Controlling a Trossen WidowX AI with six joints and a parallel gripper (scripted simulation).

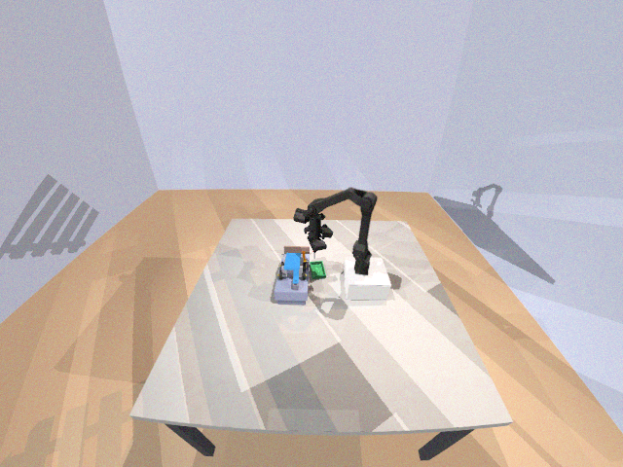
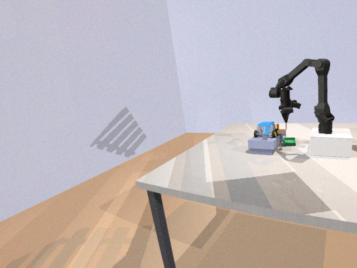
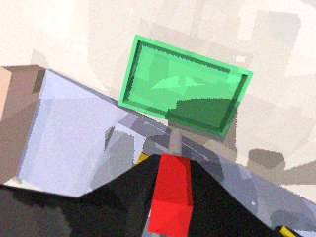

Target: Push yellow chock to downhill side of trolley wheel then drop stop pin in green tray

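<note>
The yellow chock is 50 mm ahead of my gripper tip, 20 mm to the left of it and 50 mm below it. Round my gripper tip: trolley 90 mm ahead, 110 mm to the left, 30 mm below; red-headed stop pin right at my gripper tip; grey ramp block 90 mm ahead, 110 mm to the left, 90 mm below.
</note>
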